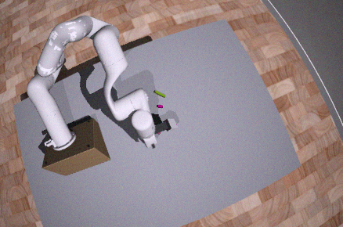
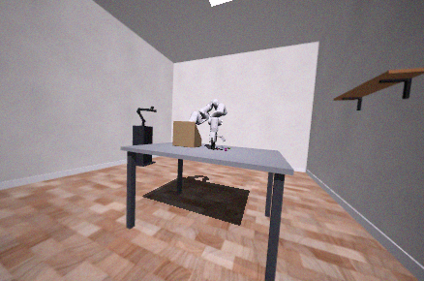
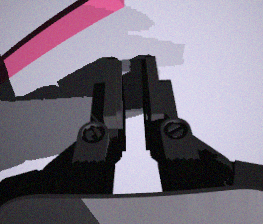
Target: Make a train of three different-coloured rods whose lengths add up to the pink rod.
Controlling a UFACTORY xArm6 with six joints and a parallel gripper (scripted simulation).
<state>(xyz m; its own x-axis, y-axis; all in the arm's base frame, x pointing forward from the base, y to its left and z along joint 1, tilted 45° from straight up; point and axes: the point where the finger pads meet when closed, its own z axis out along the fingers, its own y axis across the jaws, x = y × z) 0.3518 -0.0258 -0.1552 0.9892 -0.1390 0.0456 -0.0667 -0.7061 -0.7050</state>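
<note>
Now: the pink rod 30 mm ahead of my hand, 40 mm to the left of it and 20 mm below it. The rest, counted from my hand: lime rod (140 mm ahead, 160 mm to the left, 20 mm below); grey rod (20 mm below).
</note>
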